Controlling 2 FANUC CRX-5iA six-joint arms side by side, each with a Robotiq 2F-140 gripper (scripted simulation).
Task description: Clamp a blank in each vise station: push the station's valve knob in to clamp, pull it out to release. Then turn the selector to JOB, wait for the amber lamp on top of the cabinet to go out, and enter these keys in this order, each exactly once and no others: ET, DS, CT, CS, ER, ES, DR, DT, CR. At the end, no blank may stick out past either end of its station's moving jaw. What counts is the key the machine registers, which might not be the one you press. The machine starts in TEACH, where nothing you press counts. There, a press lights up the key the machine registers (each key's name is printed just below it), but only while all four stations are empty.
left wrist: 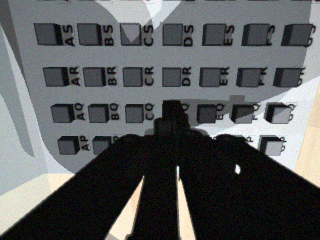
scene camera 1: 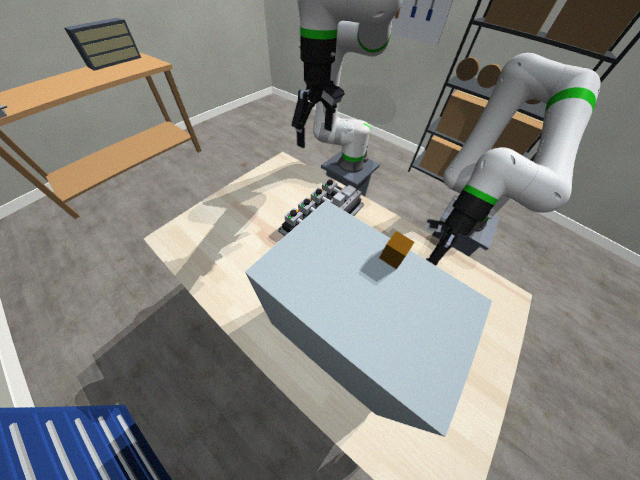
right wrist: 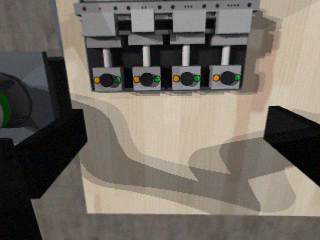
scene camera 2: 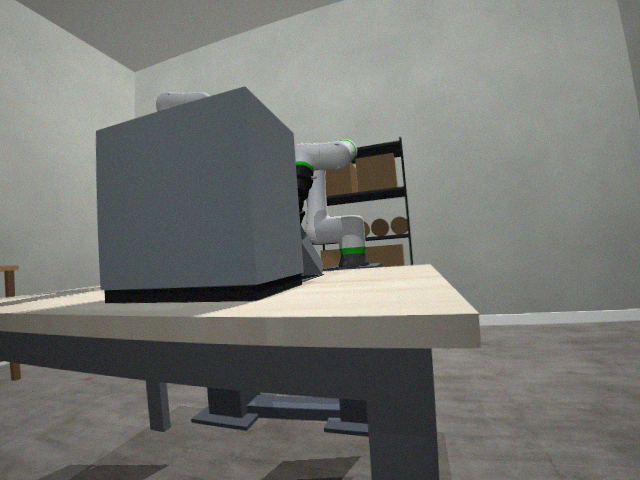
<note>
I see my left gripper (scene camera 1: 419, 277), my right gripper (scene camera 1: 315, 137), a grey blank (right wrist: 223, 24), a grey blank (right wrist: 93, 25), a grey blank (right wrist: 180, 23) and a key panel (left wrist: 30, 58).
My left gripper shows as well in the left wrist view (left wrist: 170, 114). My right gripper also shows in the right wrist view (right wrist: 174, 124).
</note>
